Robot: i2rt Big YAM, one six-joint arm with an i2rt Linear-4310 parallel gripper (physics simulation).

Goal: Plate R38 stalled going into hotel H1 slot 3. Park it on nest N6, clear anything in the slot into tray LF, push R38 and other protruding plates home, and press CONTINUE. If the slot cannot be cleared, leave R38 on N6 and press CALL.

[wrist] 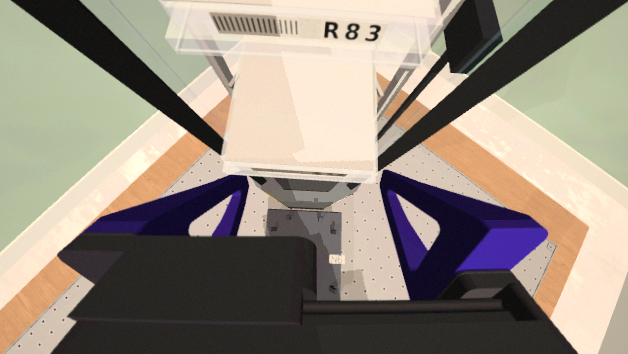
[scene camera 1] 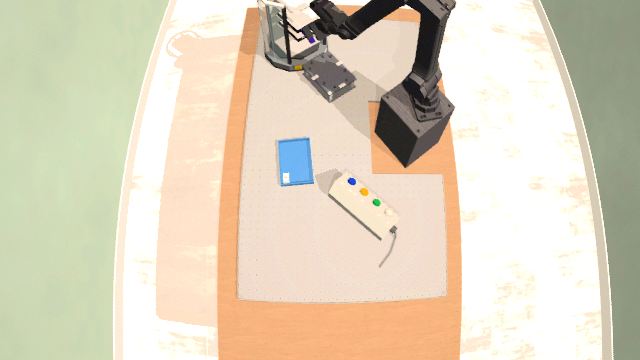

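Seen in the pictures: gripper, fingertip midpoint: (wrist: 314, 177) (scene camera 1: 313, 25); arm's base, link origin: (scene camera 1: 425, 102).
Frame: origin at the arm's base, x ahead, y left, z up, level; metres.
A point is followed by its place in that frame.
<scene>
Hotel H1 (scene camera 1: 286, 42) {x 0.371, y -0.353, z -0.061 m} (wrist: 150, 82) {x 0.361, y -0.358, z 0.047 m} stands at the top of the scene view. In the wrist view a clear-edged plate (wrist: 320, 115) {x 0.285, y -0.391, z 0.032 m} sticks out toward the gripper; its front label is too foreshortened to read. Plate R83 (wrist: 350, 32) {x 0.279, y -0.393, z 0.081 m} is above it. My gripper (scene camera 1: 308, 36) {x 0.274, y -0.366, z -0.003 m} (wrist: 314, 177) {x 0.274, y -0.366, z -0.003 m} is open and empty at the hotel's front, its purple fingers apart near the two sides of the lower plate's front edge. Nest N6 (scene camera 1: 328, 74) {x 0.243, y -0.263, z -0.183 m} (wrist: 305, 225) {x 0.262, y -0.328, z -0.184 m}, a dark block, bears no plate. Blue tray LF (scene camera 1: 296, 157) {x 0.403, y 0.005, z -0.241 m} holds a small white patch. Slot 3's inside is hidden.
A cream button box (scene camera 1: 355, 206) {x 0.258, y 0.220, z -0.179 m} with blue, yellow, green and white buttons lies beyond the tray; its lettering is unreadable. A cable (scene camera 1: 392, 250) {x 0.165, y 0.369, z -0.237 m} trails from it. The arm's dark base block (scene camera 1: 407, 127) {x 0.075, y 0.063, z -0.022 m} stands at the right of the perforated board (scene camera 1: 300, 250) {x 0.445, y 0.309, z -0.243 m}.
</scene>
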